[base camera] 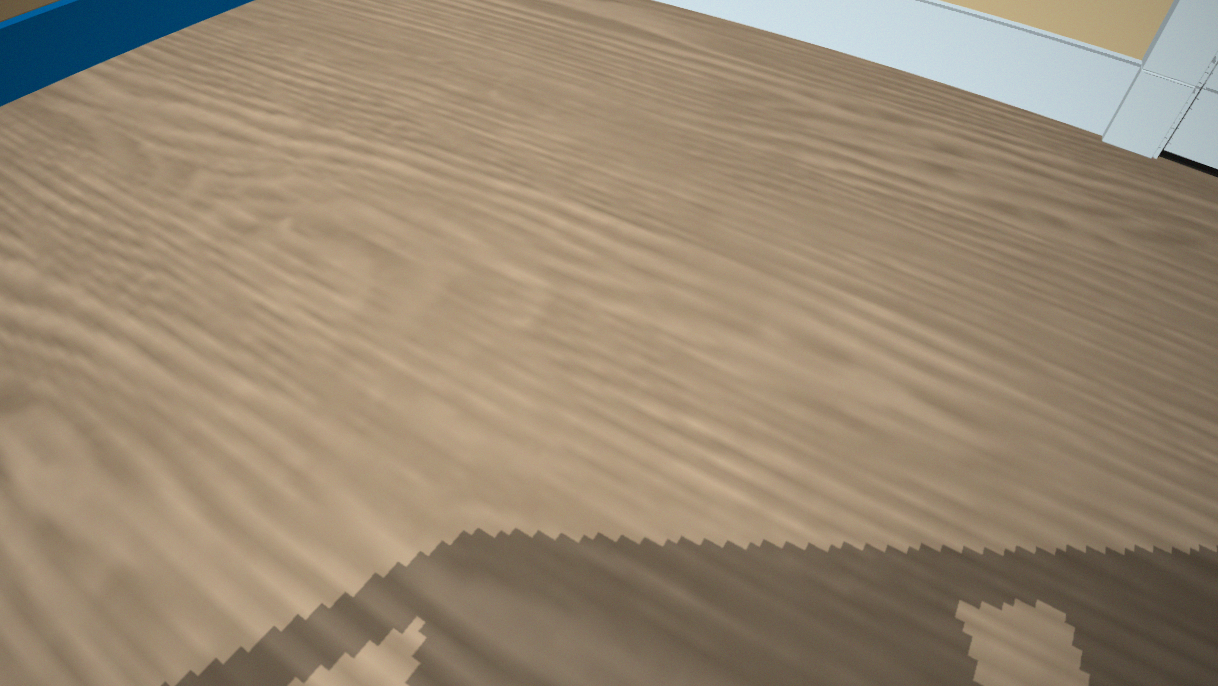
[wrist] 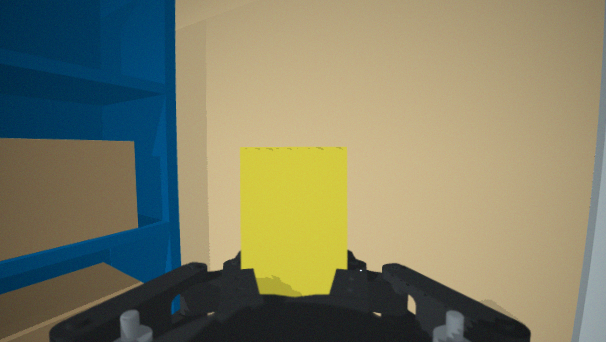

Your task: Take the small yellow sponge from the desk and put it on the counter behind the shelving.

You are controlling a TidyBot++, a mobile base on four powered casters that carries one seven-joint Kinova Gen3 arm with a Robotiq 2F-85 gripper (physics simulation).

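Frame: origin at the arm's base, x back, y left, z down, level; metres.
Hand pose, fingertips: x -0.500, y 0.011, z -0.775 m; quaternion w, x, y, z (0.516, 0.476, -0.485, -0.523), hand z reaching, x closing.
After its pixels a point has its place.
The small yellow sponge (wrist: 294, 210) {x -0.446, y 0.010, z -0.818 m} is upright in the middle of the wrist view, between the fingers. My gripper (wrist: 295, 256) {x -0.500, y 0.011, z -0.775 m} is shut on it, with one black finger at each side of its lower part. The blue shelving (wrist: 172, 125) {x -1.206, y 0.442, z -0.920 m} stands at the left of the wrist view; part of its blue base also shows at the top left of the base camera view (base camera: 85, 42) {x -0.855, y 0.643, z 0.367 m}. The desk and the counter cannot be made out in either view.
Cardboard boxes (wrist: 65, 195) {x -0.961, y 0.605, z -0.723 m} (wrist: 75, 295) {x -1.037, y 0.675, z -0.407 m} sit in the shelving. A beige wall (wrist: 425, 125) {x -0.973, y -0.297, z -0.906 m} fills the middle and right of the wrist view. A white baseboard (base camera: 894, 51) {x -0.933, y -0.339, z 0.376 m} and white trim (base camera: 1150, 106) {x -0.775, y -0.580, z 0.341 m} edge the wood floor (base camera: 596, 298) {x -0.475, y 0.008, z 0.396 m}, where a shadow lies in front.
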